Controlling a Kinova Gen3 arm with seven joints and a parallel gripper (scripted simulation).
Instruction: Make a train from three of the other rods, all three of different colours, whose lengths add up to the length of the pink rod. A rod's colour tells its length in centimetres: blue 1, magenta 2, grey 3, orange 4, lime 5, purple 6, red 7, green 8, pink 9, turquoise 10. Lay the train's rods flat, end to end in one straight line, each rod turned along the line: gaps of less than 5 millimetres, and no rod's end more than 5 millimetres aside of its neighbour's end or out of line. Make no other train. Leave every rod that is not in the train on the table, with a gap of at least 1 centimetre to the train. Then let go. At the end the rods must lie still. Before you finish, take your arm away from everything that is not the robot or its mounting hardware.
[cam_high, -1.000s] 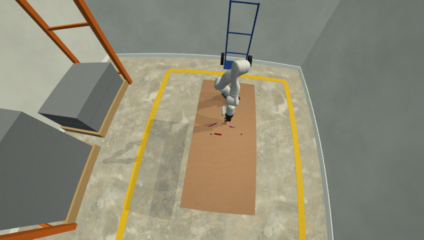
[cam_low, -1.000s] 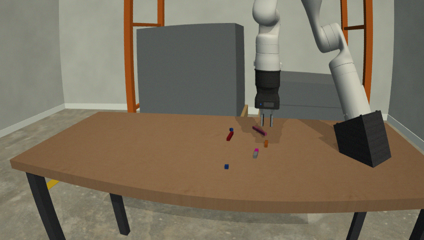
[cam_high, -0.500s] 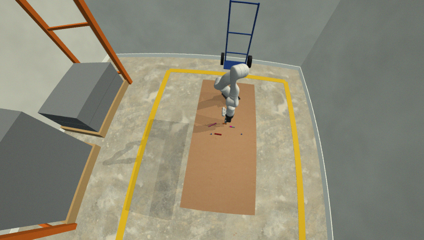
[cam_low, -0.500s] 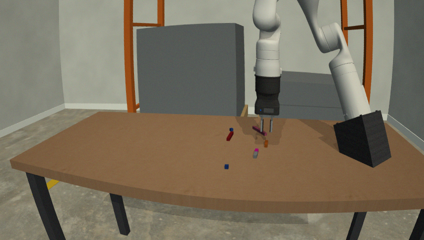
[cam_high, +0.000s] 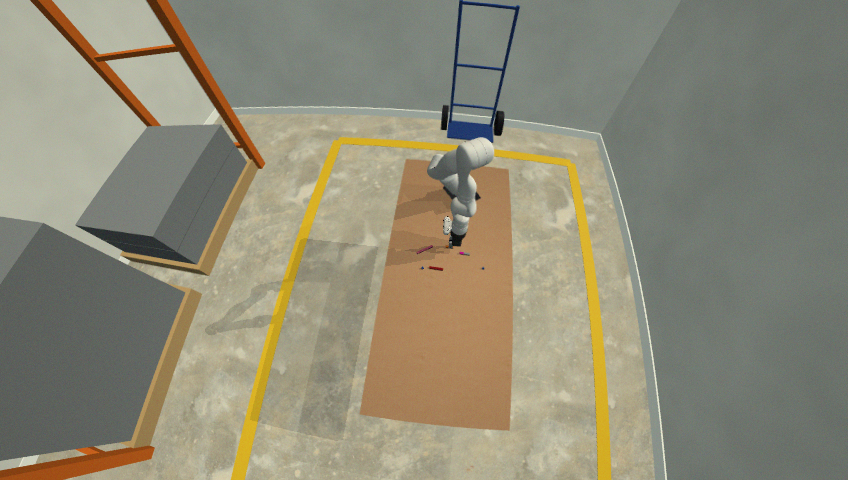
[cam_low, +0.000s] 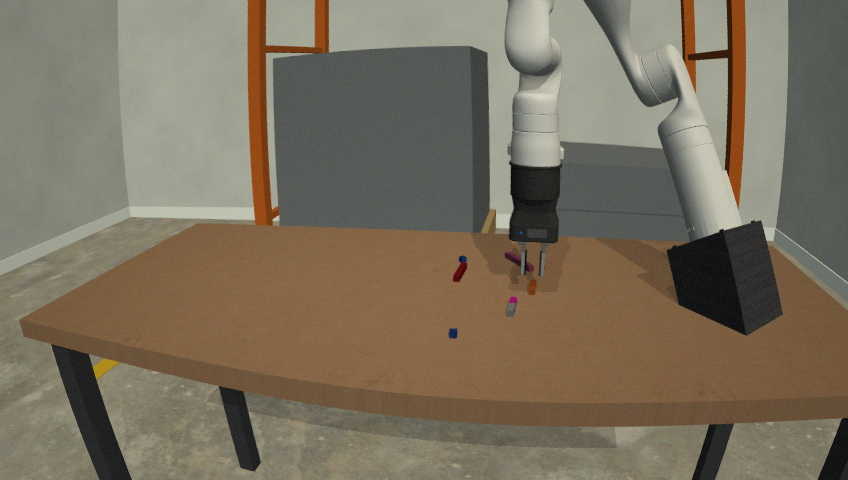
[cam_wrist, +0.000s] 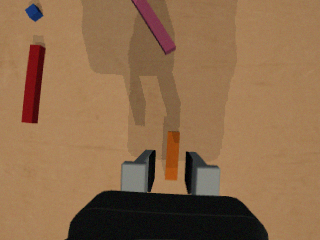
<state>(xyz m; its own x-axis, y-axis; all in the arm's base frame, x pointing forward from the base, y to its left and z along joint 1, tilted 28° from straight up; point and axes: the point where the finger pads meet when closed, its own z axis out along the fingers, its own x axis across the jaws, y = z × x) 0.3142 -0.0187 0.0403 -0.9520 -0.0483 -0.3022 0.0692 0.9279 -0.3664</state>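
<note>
Right now my hand is 40 mm above the orange rod. From my hand the other things lie so: grey rod: 90 mm to the left, 40 mm below, 30 mm ahead; then magenta rod: 60 mm to the left, 40 mm below, 30 mm ahead; then pink rod: 130 mm to the right, 40 mm below, 20 mm ahead.
</note>
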